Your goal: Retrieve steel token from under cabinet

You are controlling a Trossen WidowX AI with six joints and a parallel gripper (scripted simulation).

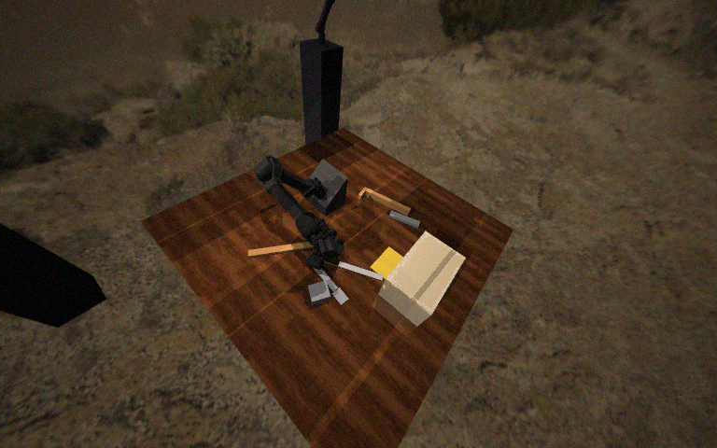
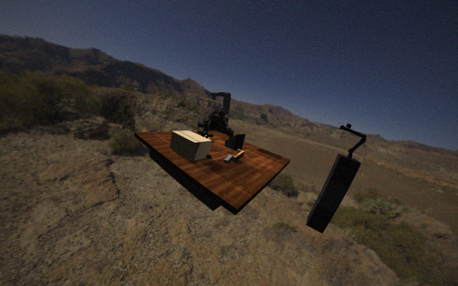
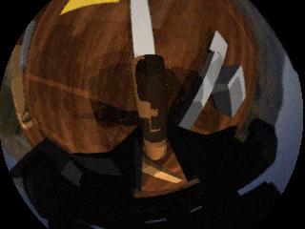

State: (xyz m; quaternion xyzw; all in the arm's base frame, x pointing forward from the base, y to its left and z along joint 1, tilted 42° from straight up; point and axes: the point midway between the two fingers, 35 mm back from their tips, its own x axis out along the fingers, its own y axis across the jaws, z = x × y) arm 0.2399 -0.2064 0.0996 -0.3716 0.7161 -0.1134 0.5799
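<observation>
The grey scraper lies 12 cm ahead of my gripper tip and 6 cm to the right of it. The rest, counted from my gripper tip: steel token: 31 cm ahead, 16 cm to the left; then wooden stick: 15 cm behind, 8 cm to the right; then grey block: 12 cm to the right, 11 cm ahead, 1 cm above.
</observation>
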